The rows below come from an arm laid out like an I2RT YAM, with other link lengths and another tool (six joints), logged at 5 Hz.
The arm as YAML. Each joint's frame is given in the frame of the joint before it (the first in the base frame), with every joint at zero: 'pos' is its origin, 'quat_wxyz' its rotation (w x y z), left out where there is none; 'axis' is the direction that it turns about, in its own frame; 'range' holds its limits. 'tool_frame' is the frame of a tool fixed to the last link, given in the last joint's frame.
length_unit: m
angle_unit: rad
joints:
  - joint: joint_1
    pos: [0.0, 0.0, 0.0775]
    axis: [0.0, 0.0, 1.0]
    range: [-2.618, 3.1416]
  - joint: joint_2
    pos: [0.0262, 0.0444, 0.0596]
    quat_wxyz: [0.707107, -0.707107, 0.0, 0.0]
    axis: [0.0, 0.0, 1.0]
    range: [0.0, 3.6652]
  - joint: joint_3
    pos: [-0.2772, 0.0, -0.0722]
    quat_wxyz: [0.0, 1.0, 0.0, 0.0]
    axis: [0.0, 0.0, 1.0]
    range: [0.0, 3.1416]
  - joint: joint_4
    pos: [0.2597, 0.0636, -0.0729]
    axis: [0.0, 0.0, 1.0]
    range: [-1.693, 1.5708]
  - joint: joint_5
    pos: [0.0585, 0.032, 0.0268]
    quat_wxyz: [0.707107, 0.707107, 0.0, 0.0]
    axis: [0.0, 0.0, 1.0]
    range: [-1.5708, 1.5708]
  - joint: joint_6
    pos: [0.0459, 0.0, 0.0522]
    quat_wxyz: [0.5, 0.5, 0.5, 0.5]
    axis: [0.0, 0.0, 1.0]
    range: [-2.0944, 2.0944]
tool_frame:
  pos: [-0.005, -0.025, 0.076]
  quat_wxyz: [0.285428, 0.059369, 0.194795, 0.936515]
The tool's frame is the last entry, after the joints.
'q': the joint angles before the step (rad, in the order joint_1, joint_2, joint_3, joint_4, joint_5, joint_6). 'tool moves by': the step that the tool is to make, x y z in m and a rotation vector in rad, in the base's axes. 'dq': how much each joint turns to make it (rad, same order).
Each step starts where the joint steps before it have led.
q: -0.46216, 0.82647, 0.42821, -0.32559, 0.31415, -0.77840
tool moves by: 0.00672, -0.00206, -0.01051, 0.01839, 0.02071, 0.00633
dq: -0.00001, 0.06635, -0.00571, 0.04498, -0.00955, 0.00114
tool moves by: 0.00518, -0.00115, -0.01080, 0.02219, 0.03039, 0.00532
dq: 0.00190, 0.06562, -0.00001, 0.02787, -0.00687, 0.00228
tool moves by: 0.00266, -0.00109, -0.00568, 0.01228, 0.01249, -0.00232
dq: 0.00002, 0.03550, 0.00001, 0.01717, -0.00227, 0.00574
